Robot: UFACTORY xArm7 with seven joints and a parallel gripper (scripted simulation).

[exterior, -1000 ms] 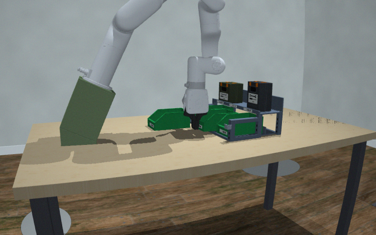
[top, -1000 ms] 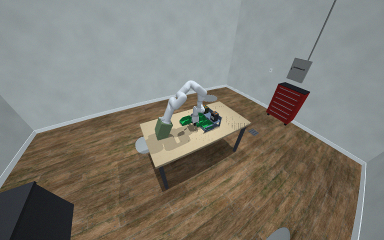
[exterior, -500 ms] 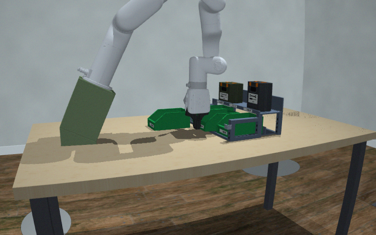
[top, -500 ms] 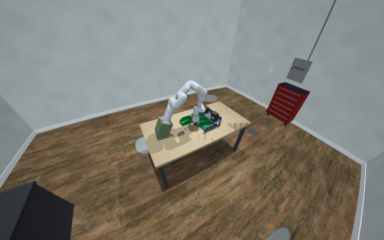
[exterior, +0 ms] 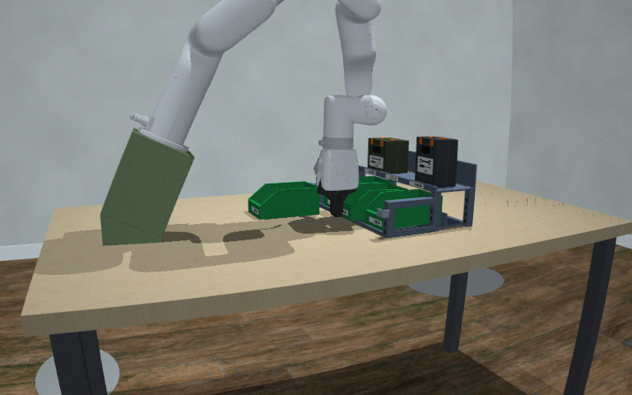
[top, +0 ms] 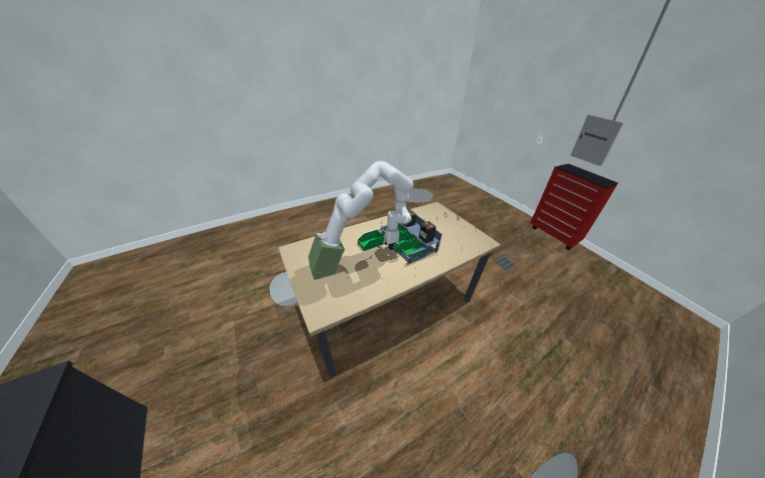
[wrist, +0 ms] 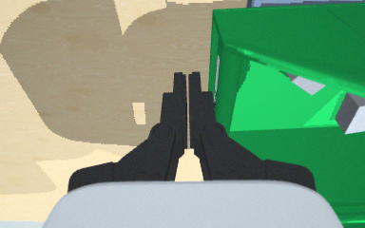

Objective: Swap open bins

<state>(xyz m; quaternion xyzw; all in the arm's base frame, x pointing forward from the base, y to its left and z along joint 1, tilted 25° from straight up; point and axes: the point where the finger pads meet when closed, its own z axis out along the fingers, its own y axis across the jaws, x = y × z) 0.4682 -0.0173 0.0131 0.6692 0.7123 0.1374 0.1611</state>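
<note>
Now: the front lip 40 mm ahead of my hand, 30 mm below it and 10 mm to the left of it.
</note>
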